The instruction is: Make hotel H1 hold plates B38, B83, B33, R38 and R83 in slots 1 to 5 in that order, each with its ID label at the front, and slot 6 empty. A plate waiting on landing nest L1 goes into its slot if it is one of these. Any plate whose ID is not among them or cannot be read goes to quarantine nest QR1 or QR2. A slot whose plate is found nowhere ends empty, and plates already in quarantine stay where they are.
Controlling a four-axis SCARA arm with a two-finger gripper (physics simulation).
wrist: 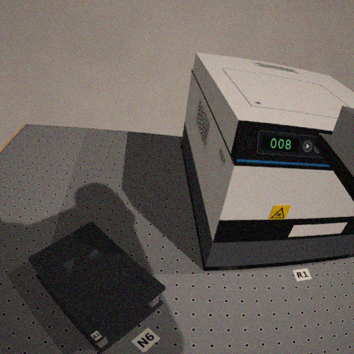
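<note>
One dark finger or jaw part of my gripper shows at the right edge of the wrist view, in front of the white instrument. The other finger does not show. The gripper is open, and no plate shows at the visible part. Hotel H1, landing nest L1, quarantine nests QR1 and QR2 and the labelled plates do not show in this view.
A white and black instrument (280, 192) with a green display reading 008 stands at the right, behind the label R1 (302, 274). A flat black nest (95, 275) is at the lower left, beside the label N6 (146, 340). Both are on the perforated grey deck (230, 310).
</note>
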